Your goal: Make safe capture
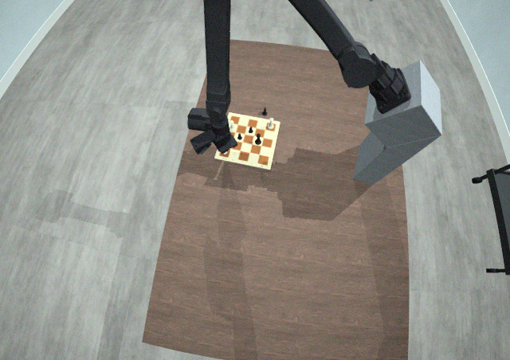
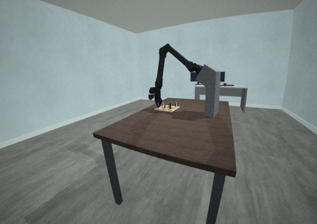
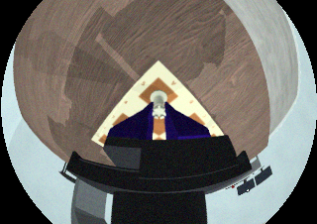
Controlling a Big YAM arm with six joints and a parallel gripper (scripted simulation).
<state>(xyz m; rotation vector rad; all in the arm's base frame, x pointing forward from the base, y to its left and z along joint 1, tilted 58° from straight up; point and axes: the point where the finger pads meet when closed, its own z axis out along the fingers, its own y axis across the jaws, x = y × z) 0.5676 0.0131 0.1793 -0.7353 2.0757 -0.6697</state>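
The chessboard lies 90 mm behind my hand, 50 mm to the right of it and 30 mm below it.
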